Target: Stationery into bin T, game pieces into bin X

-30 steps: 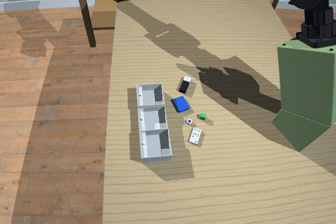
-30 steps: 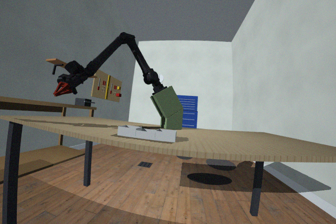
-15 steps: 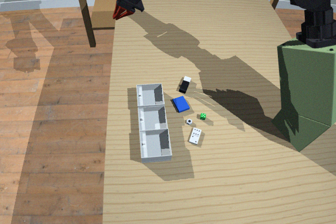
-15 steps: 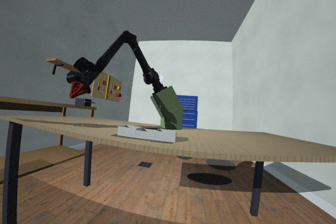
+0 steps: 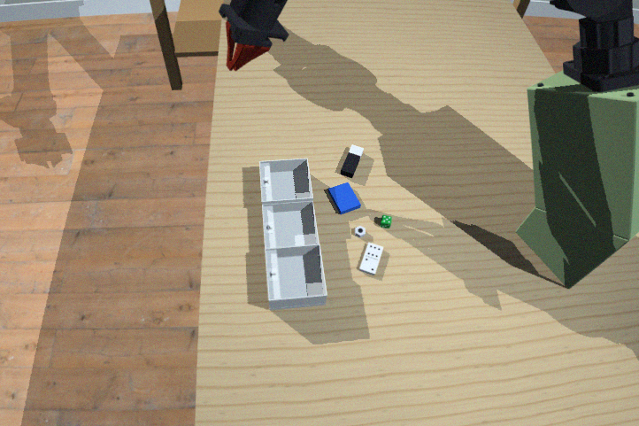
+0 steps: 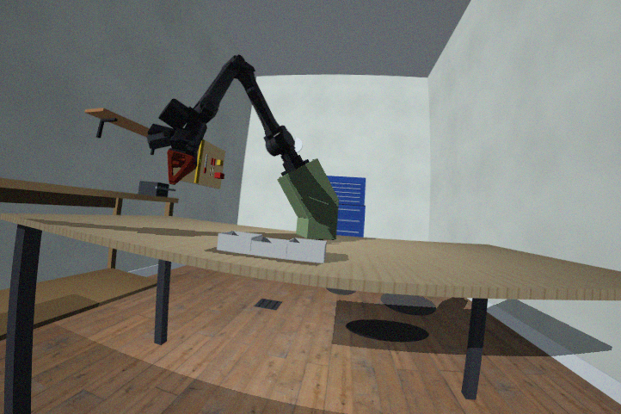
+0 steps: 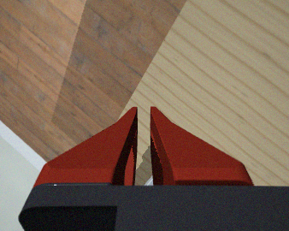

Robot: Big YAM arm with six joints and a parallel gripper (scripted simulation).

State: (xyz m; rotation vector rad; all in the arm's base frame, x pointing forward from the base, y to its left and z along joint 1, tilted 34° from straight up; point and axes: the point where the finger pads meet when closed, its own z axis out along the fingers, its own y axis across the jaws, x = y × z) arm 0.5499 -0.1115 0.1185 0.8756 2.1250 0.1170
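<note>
The grey bin tray is 10 cm behind my hand, 24 cm to the left of it and 13 cm below it. From my hand the other things lie so: hex nut 21 cm behind, 24 cm to the left, 15 cm below; then black-and-white eraser 21 cm behind, 8 cm to the left, 15 cm below; then flat blue block 19 cm behind, 17 cm to the left, 15 cm below.
</note>
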